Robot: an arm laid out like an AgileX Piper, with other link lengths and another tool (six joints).
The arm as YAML. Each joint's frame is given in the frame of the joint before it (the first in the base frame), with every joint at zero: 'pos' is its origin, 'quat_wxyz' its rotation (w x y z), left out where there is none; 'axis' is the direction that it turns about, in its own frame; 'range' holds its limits. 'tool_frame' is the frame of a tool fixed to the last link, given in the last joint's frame.
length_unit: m
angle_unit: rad
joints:
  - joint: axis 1
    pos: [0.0, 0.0, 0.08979]
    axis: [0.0, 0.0, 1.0]
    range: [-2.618, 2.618]
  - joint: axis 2
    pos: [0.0, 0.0, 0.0]
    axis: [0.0, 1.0, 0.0]
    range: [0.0, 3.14]
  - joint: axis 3
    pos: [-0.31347, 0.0, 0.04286]
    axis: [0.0, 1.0, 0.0]
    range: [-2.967, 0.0]
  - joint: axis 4
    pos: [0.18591, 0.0, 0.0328]
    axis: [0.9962, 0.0, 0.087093]
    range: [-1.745, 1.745]
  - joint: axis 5
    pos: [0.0, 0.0, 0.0]
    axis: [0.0, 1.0, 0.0]
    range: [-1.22, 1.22]
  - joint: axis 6
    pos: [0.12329, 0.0, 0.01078]
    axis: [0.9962, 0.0, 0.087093]
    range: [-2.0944, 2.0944]
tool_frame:
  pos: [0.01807, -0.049, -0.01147]
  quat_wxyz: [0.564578, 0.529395, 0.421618, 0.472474]
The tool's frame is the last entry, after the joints.
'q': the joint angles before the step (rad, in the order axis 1, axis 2, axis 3, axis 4, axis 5, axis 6). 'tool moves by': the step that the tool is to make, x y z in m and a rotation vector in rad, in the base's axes. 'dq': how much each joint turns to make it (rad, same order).
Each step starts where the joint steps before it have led.
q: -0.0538, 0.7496, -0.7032, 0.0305, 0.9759, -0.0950
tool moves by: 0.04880, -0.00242, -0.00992, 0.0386, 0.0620, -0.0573
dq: -0.0001, 0.2212, 0.0000, -0.0007, -0.1588, 0.0638
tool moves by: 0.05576, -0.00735, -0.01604, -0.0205, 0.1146, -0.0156
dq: 0.0001, 0.2645, -0.0598, -0.0436, -0.0915, 0.0312
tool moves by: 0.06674, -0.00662, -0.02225, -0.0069, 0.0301, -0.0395
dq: 0.0000, 0.2653, -0.1123, -0.0458, -0.1219, 0.0708
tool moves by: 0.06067, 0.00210, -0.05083, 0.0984, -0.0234, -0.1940
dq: 0.0000, 0.2760, -0.0972, -0.0038, -0.1905, 0.2269
